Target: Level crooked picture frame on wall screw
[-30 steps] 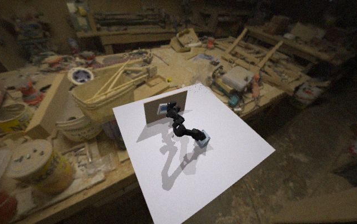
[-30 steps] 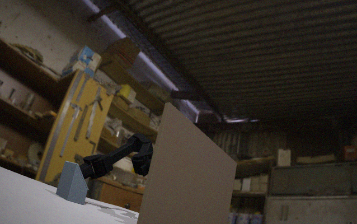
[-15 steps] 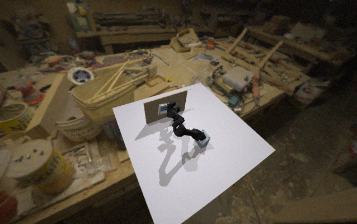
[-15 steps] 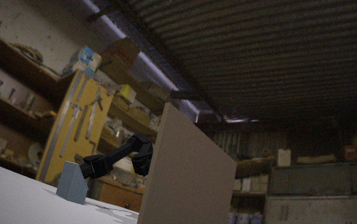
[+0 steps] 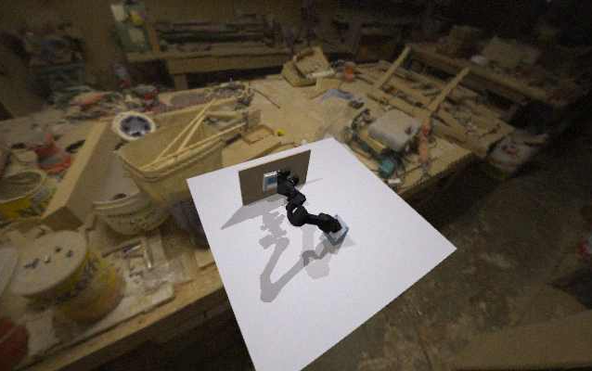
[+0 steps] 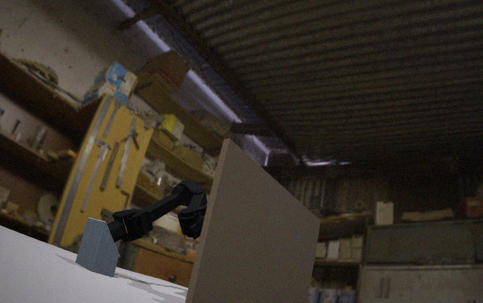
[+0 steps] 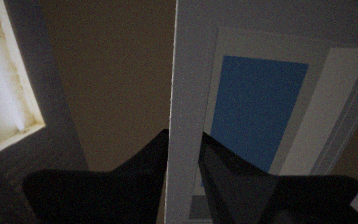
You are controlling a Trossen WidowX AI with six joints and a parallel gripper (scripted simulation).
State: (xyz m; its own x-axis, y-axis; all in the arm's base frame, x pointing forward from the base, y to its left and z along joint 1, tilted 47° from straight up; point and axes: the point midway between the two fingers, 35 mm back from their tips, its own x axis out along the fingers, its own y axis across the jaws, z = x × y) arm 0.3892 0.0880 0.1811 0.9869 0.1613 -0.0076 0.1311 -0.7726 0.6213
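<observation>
The picture frame lies 5 cm below my gripper tip and 1 cm to the left of it. The rest, counted from my gripper tip: board: 6 cm below, 2 cm ahead, 1 cm to the right.
</observation>
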